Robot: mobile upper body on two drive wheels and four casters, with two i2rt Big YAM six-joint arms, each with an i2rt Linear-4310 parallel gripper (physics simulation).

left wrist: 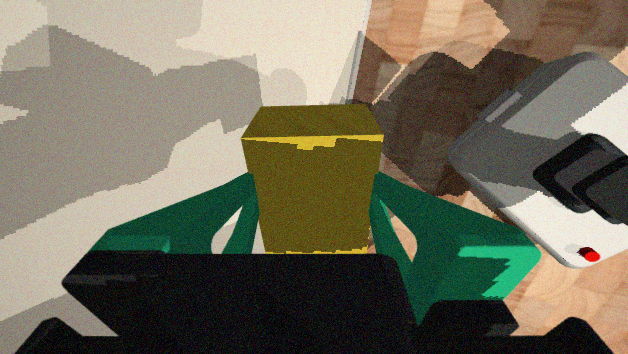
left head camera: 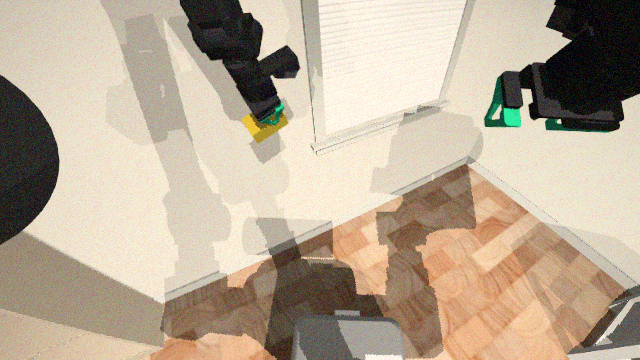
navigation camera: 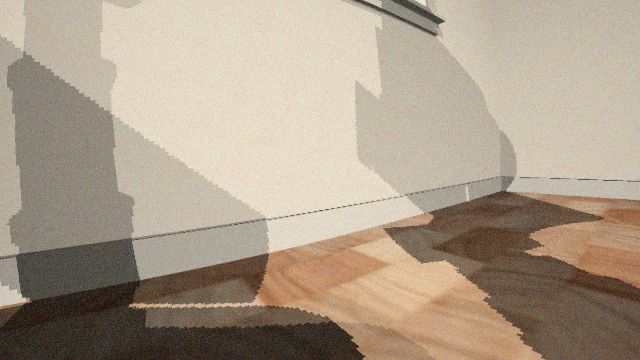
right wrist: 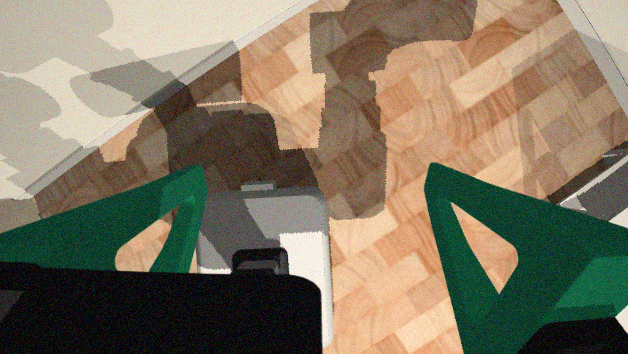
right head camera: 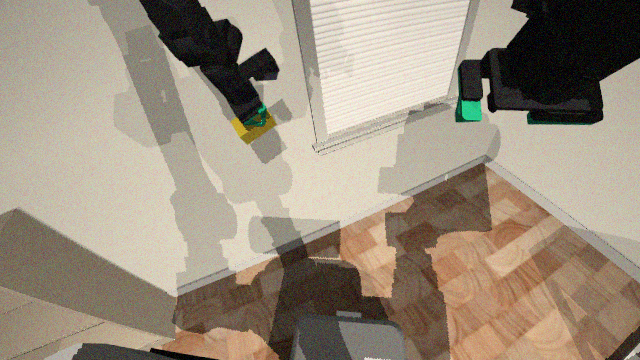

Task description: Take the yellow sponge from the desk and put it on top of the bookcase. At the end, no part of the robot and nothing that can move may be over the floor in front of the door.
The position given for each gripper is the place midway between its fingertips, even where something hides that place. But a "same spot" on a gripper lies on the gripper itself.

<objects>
left gripper: left wrist 313, 178; left head camera; right head camera; not seen in the navigation camera view (out of frame); not seen in the right wrist view (out of frame)
right gripper: left head camera 516, 124; right wrist; right head camera; not seen in the left wrist view (out of frame); not seen in the navigation camera view (out of frame)
same spot on right gripper: (right wrist: 67, 286) = (right head camera: 481, 59)
same spot on left gripper: (right head camera: 247, 120) = (left head camera: 264, 118)
</objects>
